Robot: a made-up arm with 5 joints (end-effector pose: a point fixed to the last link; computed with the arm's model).
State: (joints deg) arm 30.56 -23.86 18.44 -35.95 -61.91
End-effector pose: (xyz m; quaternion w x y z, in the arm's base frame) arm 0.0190 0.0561 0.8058 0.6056 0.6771 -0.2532 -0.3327
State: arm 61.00 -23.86 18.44 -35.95 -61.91
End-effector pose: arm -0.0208 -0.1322 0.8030 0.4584 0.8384 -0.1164 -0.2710
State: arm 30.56 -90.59 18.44 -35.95 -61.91
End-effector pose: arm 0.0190 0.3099 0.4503 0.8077 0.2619 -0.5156 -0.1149
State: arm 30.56 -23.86 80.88 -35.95 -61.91
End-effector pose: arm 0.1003 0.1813 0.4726 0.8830 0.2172 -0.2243 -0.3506
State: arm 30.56 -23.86 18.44 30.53 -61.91
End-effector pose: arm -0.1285 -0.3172 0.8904 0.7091 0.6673 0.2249 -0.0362
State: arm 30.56 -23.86 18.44 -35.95 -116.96
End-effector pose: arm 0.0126 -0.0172 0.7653 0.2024 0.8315 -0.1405 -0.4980
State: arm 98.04 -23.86 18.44 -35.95 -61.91
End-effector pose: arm -0.0018 -0.3324 0.6857 0.2372 0.9544 0.0601 -0.1710
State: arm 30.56 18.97 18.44 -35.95 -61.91
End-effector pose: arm 0.0809 -0.2271 0.8090 0.3633 0.8320 -0.0337 -0.4179
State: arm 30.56 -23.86 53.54 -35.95 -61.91
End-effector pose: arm 0.0868 0.1672 0.6379 0.7898 0.4351 -0.2459 -0.3556
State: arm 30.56 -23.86 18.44 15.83 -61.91
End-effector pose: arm -0.1366 -0.2240 0.8699 0.7062 0.6896 0.1201 -0.1065
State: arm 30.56 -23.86 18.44 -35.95 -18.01
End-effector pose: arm 0.0093 0.1196 0.7837 0.8323 0.4413 -0.3027 -0.1444
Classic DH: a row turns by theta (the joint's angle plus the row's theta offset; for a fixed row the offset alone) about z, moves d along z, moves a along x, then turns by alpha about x. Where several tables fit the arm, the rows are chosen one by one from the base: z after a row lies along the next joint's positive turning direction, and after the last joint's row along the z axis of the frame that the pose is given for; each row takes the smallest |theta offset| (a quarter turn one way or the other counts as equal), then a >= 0, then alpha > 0; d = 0 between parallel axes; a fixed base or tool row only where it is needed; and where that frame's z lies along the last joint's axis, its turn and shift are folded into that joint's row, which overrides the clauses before.
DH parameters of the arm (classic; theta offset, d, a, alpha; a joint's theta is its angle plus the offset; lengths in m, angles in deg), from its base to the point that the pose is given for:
base (fixed): 77.64 0.4014 -0.0317 62.36
joint 1: 25.28 0.1365 -0.0282 30.07
joint 2: 73.21 -0.1755 0.1013 137.96
joint 3: -85.95 -0.3498 0.0204 -86.36
joint 4: 71.48 0.2133 -0.3506 77.01
joint 5: -63.1 0.2428 -0.0854 -40.85
tool (fixed): 108.21 -0.0474 0 0

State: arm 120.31 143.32 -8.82 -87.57 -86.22
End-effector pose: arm 0.2659 0.4302 0.4861 0.1071 0.3763 -0.8745 0.2865
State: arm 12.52 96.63 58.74 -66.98 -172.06
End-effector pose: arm 0.1991 -0.1060 0.5915 0.5908 -0.3605 -0.1553 0.7049
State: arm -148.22 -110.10 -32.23 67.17 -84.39
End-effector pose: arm 0.3183 -0.0146 -0.1241 0.1701 -0.6389 0.0885 -0.7450
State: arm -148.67 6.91 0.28 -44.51 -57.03
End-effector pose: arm 0.4576 0.0466 0.2386 0.5568 -0.4177 -0.6971 -0.1718
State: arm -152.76 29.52 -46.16 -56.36 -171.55
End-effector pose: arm 0.3057 0.2870 0.3970 0.0763 0.8503 -0.5025 0.1368
